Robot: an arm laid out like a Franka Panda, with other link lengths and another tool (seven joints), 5 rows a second.
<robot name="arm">
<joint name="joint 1" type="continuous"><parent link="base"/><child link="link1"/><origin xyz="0 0 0.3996"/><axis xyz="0 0 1"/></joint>
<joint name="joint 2" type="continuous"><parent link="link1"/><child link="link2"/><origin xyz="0 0 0" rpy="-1.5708 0 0"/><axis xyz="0 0 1"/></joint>
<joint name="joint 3" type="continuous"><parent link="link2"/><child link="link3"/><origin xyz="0 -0.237 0" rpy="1.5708 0 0"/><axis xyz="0 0 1"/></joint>
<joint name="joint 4" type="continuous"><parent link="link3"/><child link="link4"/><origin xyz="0.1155 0 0" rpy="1.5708 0 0"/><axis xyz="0 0 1"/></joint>
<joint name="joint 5" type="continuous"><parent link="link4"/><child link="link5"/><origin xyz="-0.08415 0.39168 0" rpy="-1.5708 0 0"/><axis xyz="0 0 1"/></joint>
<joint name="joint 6" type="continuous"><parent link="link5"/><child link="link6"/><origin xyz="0 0 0" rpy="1.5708 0 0"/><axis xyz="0 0 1"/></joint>
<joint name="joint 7" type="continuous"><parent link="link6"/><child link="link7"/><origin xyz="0.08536 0 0" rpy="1.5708 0 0"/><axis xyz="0 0 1"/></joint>
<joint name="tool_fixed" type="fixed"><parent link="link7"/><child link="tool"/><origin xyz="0.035 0.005 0.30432" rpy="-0.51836 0 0.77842"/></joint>
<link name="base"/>
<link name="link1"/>
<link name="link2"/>
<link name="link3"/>
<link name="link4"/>
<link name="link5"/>
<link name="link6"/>
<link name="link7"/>
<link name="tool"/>
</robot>
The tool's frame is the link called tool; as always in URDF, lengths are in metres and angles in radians. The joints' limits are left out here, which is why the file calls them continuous.
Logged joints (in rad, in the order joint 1, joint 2, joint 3, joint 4, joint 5, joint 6, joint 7), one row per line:
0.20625 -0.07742 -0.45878 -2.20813 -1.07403 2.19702 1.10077
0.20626 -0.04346 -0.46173 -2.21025 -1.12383 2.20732 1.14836
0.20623 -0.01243 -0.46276 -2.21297 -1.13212 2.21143 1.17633
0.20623 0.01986 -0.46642 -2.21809 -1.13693 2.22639 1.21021
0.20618 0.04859 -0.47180 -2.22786 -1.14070 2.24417 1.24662
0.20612 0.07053 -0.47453 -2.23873 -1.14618 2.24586 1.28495
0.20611 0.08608 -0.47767 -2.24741 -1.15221 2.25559 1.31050
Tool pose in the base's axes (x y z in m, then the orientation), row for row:
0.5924 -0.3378 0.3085 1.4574 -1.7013 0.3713
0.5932 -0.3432 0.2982 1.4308 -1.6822 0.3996
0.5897 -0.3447 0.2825 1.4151 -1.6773 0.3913
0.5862 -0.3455 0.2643 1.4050 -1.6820 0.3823
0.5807 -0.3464 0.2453 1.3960 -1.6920 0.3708
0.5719 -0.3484 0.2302 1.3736 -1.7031 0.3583
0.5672 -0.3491 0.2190 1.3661 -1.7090 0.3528
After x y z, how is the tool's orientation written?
As a rotation vector, in radians.
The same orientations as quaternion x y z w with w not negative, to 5 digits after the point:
0.58193 -0.67932 0.14826 0.42179
0.57444 -0.67537 0.16043 0.43377
0.56989 -0.67549 0.15759 0.44057
0.56633 -0.67799 0.15410 0.44255
0.56271 -0.68202 0.14946 0.44257
0.55452 -0.68754 0.14465 0.44594
0.55160 -0.69006 0.14245 0.44638

